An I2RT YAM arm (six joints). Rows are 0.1 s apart.
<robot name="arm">
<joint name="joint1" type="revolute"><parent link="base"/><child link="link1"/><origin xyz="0 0 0.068"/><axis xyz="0 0 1"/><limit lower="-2.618" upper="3.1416"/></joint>
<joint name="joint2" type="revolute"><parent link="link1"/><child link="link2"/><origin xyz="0.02 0.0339 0.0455" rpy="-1.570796 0 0"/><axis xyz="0 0 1"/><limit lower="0" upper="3.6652"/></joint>
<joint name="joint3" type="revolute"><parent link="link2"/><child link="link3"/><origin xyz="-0.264 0 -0.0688" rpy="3.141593 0 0"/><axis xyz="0 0 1"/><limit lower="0" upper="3.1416"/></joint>
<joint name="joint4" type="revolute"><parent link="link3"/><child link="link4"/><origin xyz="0.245 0.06 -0.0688"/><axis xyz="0 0 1"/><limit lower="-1.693" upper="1.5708"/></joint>
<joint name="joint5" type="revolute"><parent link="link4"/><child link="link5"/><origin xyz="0.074 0.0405 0.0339" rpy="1.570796 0 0"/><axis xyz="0 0 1"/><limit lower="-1.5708" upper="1.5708"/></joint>
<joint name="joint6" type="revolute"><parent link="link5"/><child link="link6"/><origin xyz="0.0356 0 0.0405" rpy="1.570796 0 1.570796"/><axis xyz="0 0 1"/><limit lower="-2.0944" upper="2.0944"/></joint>
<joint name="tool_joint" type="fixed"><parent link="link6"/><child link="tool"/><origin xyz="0 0 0" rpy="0 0 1.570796"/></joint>
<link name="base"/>
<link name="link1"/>
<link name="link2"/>
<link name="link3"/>
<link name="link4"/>
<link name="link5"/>
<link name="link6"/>
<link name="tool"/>
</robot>
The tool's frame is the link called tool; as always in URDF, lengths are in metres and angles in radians.
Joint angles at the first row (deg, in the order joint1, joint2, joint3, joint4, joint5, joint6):
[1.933, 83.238, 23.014, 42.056, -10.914, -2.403]
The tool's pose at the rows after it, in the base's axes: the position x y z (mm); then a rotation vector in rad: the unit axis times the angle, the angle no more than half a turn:
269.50 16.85 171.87 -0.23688 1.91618 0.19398
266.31 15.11 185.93 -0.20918 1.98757 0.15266
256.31 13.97 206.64 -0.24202 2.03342 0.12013
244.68 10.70 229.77 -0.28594 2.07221 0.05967
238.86 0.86 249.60 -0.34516 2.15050 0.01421
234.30 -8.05 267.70 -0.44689 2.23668 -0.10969
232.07 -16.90 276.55 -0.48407 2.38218 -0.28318
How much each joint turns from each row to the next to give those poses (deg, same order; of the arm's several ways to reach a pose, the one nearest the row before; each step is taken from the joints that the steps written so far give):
[0.001, -2.840, 3.310, -8.853, -1.651, -1.082]
[-0.001, -4.292, 2.787, -10.923, 2.668, -0.249]
[-0.097, -5.947, 2.781, -11.612, 0.599, -2.366]
[-0.506, -5.406, 3.546, -11.507, 1.197, -3.615]
[-2.457, -1.781, 5.566, -12.478, -0.882, -4.994]
[-1.786, -0.111, 6.006, -11.672, 2.748, -7.947]
[-1.015, 1.898, 5.331, -10.761, 7.783, -4.837]

